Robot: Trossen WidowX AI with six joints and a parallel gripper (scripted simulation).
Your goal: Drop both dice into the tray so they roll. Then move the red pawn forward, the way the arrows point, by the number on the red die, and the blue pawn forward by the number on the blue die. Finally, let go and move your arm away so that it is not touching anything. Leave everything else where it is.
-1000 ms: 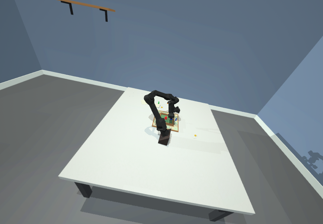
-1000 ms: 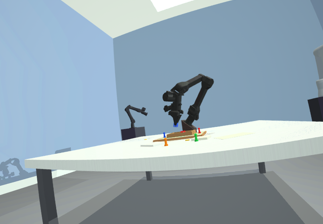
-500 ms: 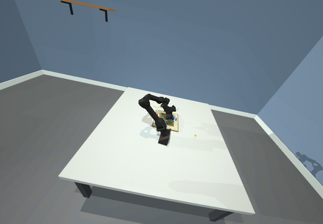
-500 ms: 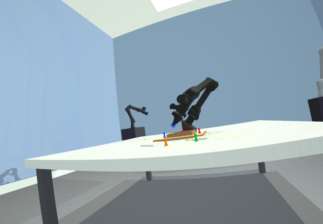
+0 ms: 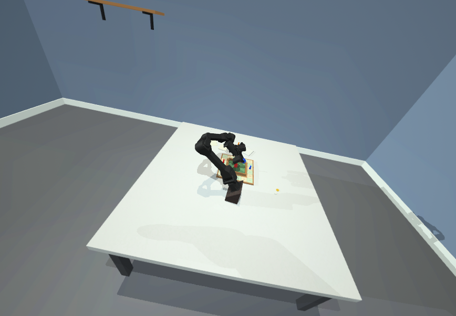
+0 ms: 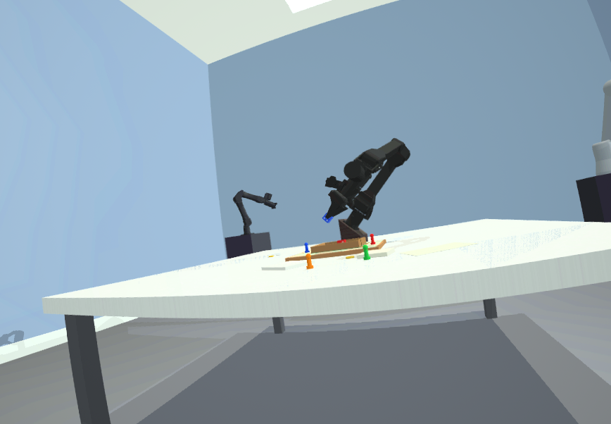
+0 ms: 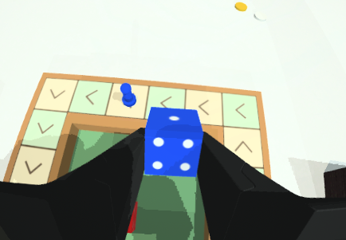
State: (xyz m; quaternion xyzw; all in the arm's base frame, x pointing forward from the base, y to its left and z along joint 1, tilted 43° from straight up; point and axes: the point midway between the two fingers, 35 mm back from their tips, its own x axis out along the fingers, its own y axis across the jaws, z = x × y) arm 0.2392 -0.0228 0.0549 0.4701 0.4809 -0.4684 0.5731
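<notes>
My gripper tip is 4 cm short of the red pawn, 16 cm to the right of it and 9 cm above it. Also, from my gripper tip: blue pawn (6 cm ahead, 7 cm to the right, 9 cm below); then white card (30 cm ahead, 1 cm to the right, 12 cm below); then green tray (3 cm ahead, 4 cm to the left, 11 cm below).
</notes>
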